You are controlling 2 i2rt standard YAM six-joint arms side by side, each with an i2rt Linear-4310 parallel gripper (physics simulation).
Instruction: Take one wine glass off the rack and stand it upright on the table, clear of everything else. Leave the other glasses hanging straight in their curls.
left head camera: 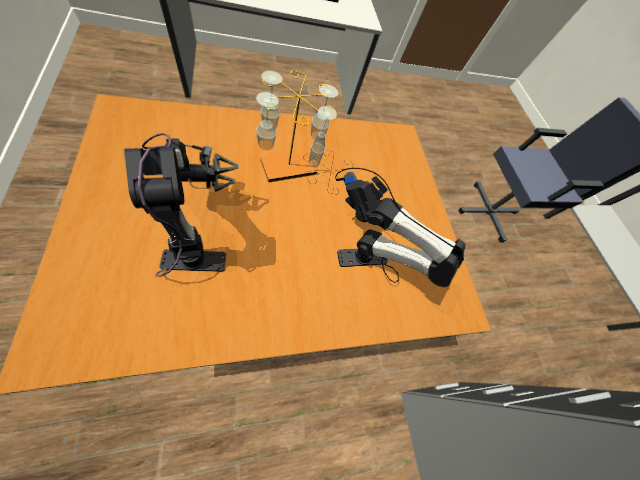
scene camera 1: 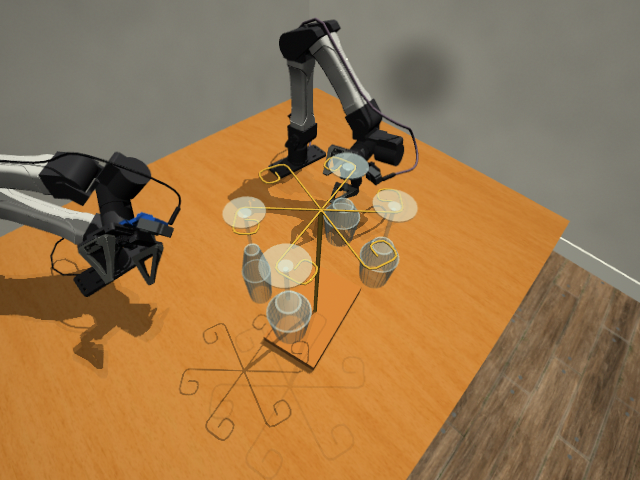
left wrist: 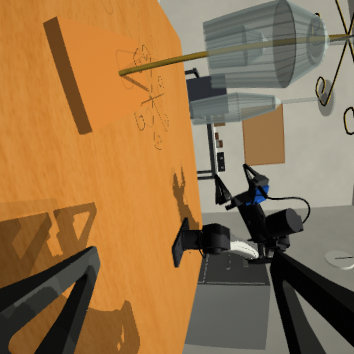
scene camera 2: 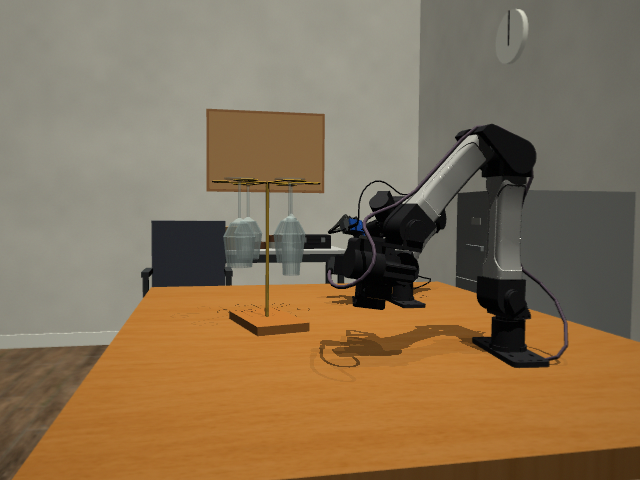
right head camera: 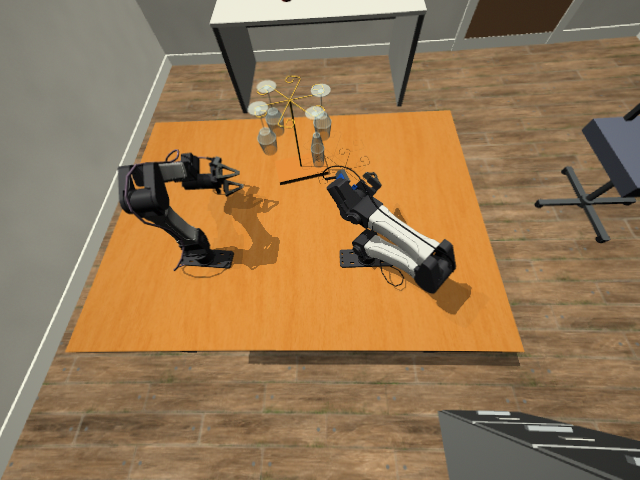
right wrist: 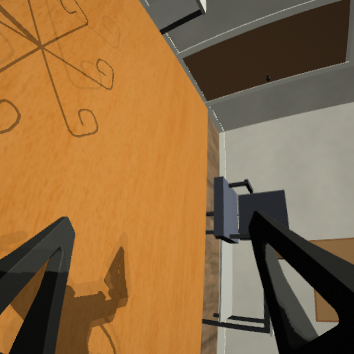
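The gold rack (left head camera: 294,129) (right head camera: 295,134) (scene camera 1: 318,258) (scene camera 2: 267,248) (left wrist: 170,61) stands upright on its wooden base. Four clear wine glasses hang upside down by their feet in its curls: a narrow one (left head camera: 317,153) (right head camera: 317,150) (scene camera 1: 256,273), a wide one (left head camera: 266,135) (right head camera: 267,138) (scene camera 1: 341,222) and two others farther back in the head views (left head camera: 269,114) (left head camera: 320,125). Two curls hold no glass. My left gripper (left head camera: 236,174) (right head camera: 240,180) is open and empty, above the table, apart from the glasses. My right gripper (scene camera 1: 130,280) (right wrist: 162,222) is open and empty, beside the rack, apart from the glasses.
The orange wooden table (left head camera: 232,320) (right head camera: 289,320) carries both arms and the rack. Rack and arm shadows lie on it. A white desk (left head camera: 289,12) and a dark chair (left head camera: 537,170) stand beyond its edges. A grey cabinet (right head camera: 516,449) stands at the lower right in the right head view.
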